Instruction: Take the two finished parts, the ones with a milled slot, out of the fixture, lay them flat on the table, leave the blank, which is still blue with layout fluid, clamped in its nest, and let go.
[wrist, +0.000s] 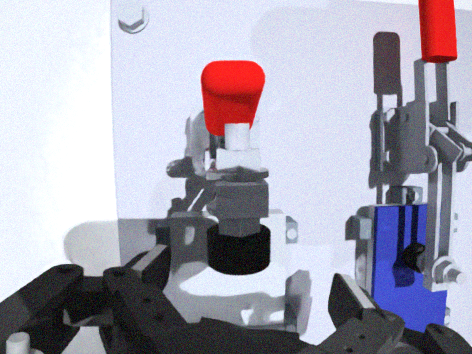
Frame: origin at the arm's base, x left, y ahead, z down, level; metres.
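Where they show: gripper, between the fingertips: (249, 277).
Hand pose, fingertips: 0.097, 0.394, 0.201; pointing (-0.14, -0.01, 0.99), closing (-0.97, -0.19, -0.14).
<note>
Things, the pixels of their top centre, and the offset from my fingertips, as dx, dy, dz. "spot": a spot on its surface instead.
- blue blank, centre of its top: (412, 279) -0.099, -0.015, +0.007
- clamp's small black tip, a spot on its surface: (413, 256) spot: -0.093, +0.003, -0.001
- toggle clamp with a red handle, a spot on its surface: (233, 92) spot: +0.008, +0.081, -0.064
- thick black pad, a spot on its surface: (239, 250) spot: +0.010, +0.043, -0.080
- hex bolt, centre of its top: (129, 11) +0.058, +0.145, +0.016
- pale fixture plate, centre of its top: (400, 189) -0.101, +0.038, +0.023
The blue blank (387, 305) lies in its nest at the right, with a clamp's small black tip (413, 256) over it. Left of it, a toggle clamp with a red handle (233, 92) carries a thick black pad (239, 250) over another nest. A pale, partly shadowed surface (215, 282) shows around that pad; I cannot tell whether it is a finished part, and no milled slot is plain. My gripper (249, 277) is open and empty, its fingers to either side of the black pad in the view. The right finger is close to the blue blank's left edge in the view.
The blank's clamp has a red handle (439, 32) at the top right, with steel links below. Small grey locating blocks (291, 231) edge the nests. A hex bolt (132, 18) sits in the corner of the pale fixture plate (310, 100). The plate's left edge runs down the view.
</note>
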